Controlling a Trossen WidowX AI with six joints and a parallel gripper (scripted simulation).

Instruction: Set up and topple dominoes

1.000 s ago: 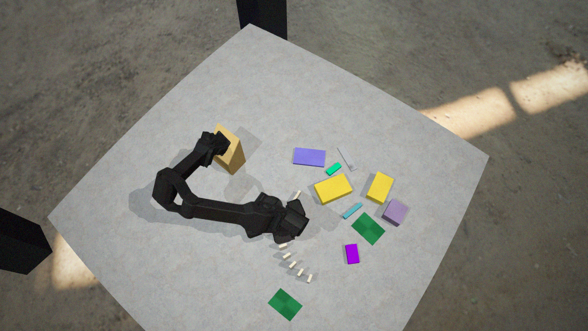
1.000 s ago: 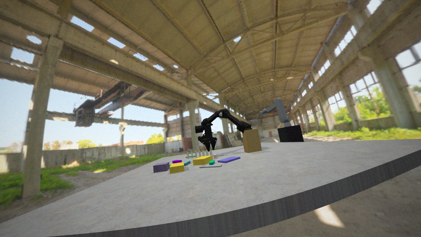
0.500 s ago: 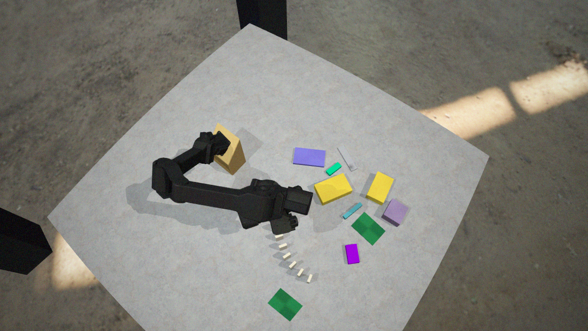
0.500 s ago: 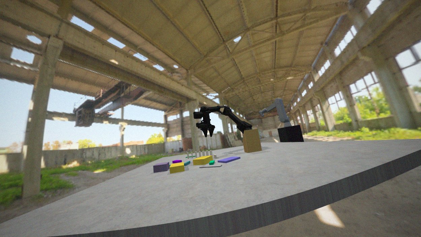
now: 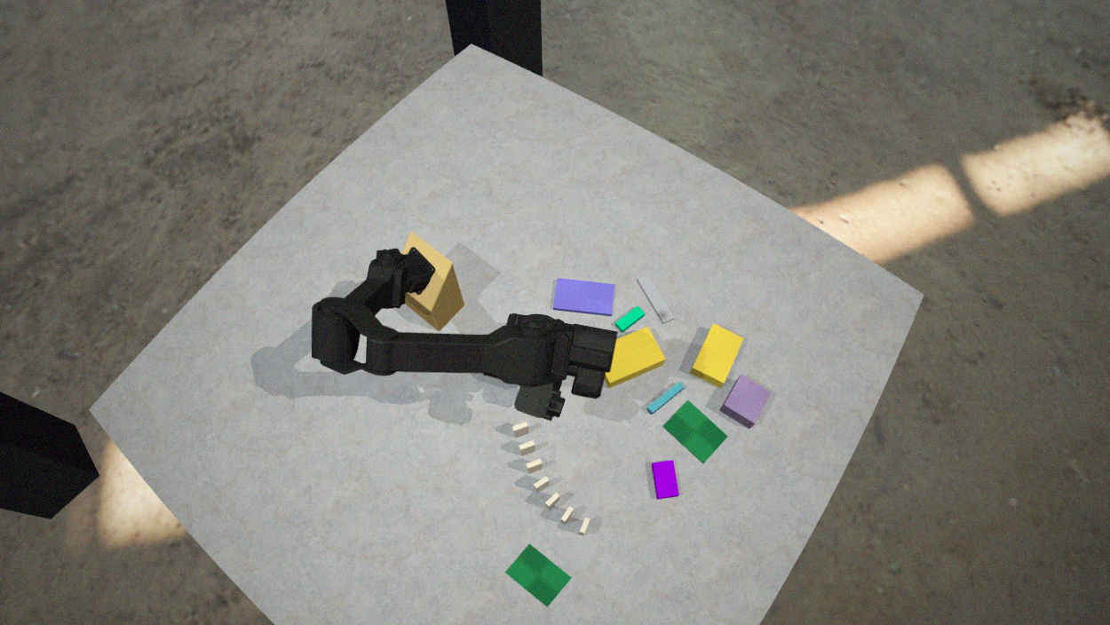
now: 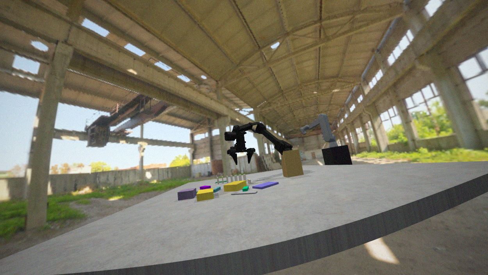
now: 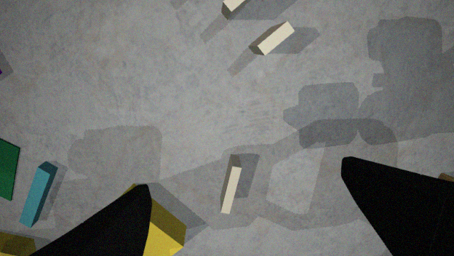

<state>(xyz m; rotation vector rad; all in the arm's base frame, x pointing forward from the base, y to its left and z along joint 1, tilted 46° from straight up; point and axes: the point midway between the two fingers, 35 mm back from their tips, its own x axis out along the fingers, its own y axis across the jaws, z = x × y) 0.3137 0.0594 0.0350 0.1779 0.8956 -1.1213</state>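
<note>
My gripper tip is now 110 mm past the purple slab, 210 mm to the right of it and 110 mm above it. Also, from my gripper tip: magenta block (250 mm ahead, 50 mm to the left, 110 mm below); small green block (10 mm behind, 240 mm to the left, 110 mm below); teal bar (140 mm ahead, 160 mm to the left, 110 mm below).
</note>
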